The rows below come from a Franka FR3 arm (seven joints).
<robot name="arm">
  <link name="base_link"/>
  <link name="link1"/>
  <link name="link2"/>
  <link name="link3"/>
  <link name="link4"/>
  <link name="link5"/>
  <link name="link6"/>
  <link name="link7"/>
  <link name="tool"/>
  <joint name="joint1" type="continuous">
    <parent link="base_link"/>
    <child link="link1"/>
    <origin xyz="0 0 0.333"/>
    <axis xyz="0 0 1"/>
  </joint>
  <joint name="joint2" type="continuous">
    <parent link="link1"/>
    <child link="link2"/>
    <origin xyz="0 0 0" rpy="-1.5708 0 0"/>
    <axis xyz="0 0 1"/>
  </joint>
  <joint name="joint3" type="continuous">
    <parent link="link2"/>
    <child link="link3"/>
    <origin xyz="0 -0.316 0" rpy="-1.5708 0 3.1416"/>
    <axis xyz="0 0 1"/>
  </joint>
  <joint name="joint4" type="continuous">
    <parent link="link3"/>
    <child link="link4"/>
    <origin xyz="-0.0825 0 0" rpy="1.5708 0 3.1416"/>
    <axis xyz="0 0 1"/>
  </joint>
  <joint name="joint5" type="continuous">
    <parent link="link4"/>
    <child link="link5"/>
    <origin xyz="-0.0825 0.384 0" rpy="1.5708 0 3.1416"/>
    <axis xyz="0 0 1"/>
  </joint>
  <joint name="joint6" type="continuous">
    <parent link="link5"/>
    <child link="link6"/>
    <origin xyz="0 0 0" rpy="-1.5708 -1.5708 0"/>
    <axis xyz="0 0 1"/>
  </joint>
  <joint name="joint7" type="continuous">
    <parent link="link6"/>
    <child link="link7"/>
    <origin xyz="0 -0.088 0" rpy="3.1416 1.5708 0"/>
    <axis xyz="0 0 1"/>
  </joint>
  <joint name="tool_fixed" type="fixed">
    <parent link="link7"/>
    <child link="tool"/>
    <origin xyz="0 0 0.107" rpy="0 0 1.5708"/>
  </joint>
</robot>
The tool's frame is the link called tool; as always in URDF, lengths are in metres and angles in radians. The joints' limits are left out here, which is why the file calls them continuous.
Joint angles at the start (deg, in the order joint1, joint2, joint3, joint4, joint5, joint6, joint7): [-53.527 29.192 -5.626 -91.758 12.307 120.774 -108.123]
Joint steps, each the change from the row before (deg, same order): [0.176 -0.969 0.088 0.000 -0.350 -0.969 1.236]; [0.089 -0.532 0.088 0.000 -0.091 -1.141 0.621]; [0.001 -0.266 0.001 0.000 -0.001 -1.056 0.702]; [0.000 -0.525 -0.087 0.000 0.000 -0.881 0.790]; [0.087 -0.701 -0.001 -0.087 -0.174 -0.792 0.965]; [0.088 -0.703 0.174 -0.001 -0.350 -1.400 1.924]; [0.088 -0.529 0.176 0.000 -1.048 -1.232 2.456]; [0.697 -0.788 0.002 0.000 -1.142 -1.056 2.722]
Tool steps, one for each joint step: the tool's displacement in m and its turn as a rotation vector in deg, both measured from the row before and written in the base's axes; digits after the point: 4 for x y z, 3 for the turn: [0.0016 0.0033 0.0100 0.110 0.142 -0.663]; [0.0008 0.0032 0.0046 0.647 0.255 -0.249]; [-0.0007 0.0020 0.0016 0.805 0.358 -0.549]; [-0.0015 0.0013 0.0050 0.425 0.173 -0.739]; [-0.0002 0.0025 0.0064 0.241 0.197 -0.682]; [0.0008 0.0043 0.0061 0.760 0.602 -1.307]; [0.0003 0.0036 0.0042 0.443 1.251 -1.551]; [0.0044 0.0063 0.0075 -0.049 1.193 -1.373]
